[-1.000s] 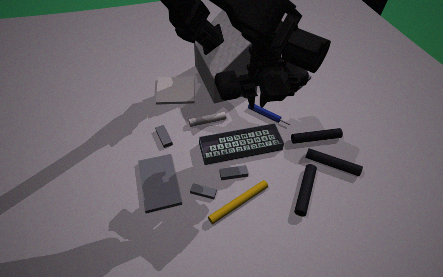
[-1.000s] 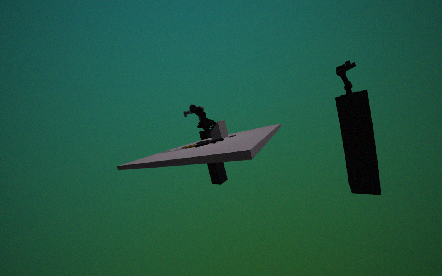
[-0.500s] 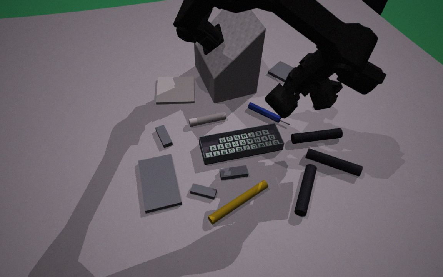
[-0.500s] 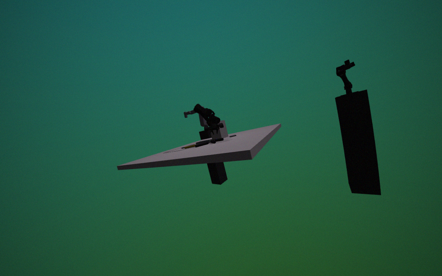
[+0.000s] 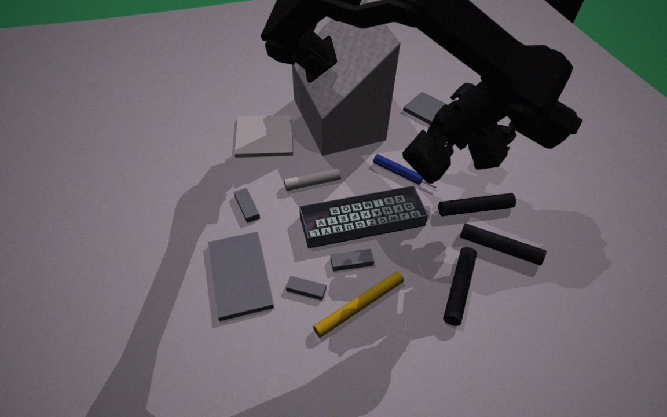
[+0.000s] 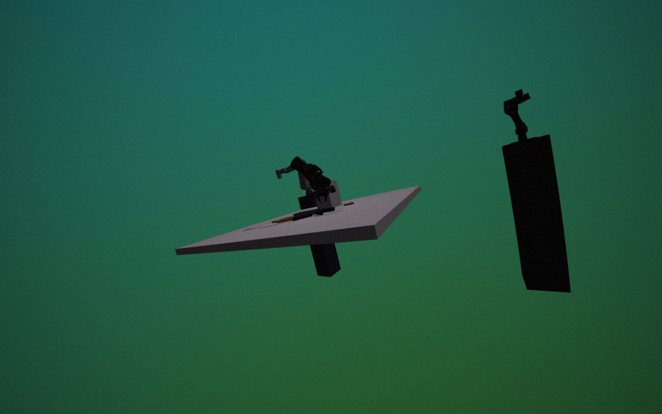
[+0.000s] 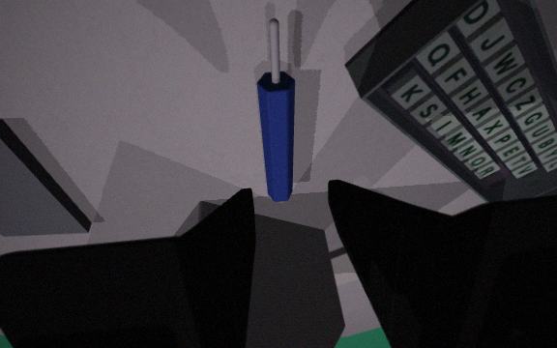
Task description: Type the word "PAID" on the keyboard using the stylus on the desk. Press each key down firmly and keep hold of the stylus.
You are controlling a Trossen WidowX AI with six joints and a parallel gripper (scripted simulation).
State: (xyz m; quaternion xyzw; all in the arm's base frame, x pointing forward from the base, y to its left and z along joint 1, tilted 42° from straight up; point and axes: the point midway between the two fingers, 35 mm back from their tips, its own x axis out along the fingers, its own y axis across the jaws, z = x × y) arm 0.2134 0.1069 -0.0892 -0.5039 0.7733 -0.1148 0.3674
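The stylus is 50 mm below my gripper tip. The rest, counted from my gripper tip: yellow cylinder: 220 mm ahead, 140 mm to the right, 50 mm below; then grey slab: 160 mm behind, 90 mm to the left, 60 mm below; then pale cylinder: 170 mm to the right, 50 mm below, 20 mm behind.
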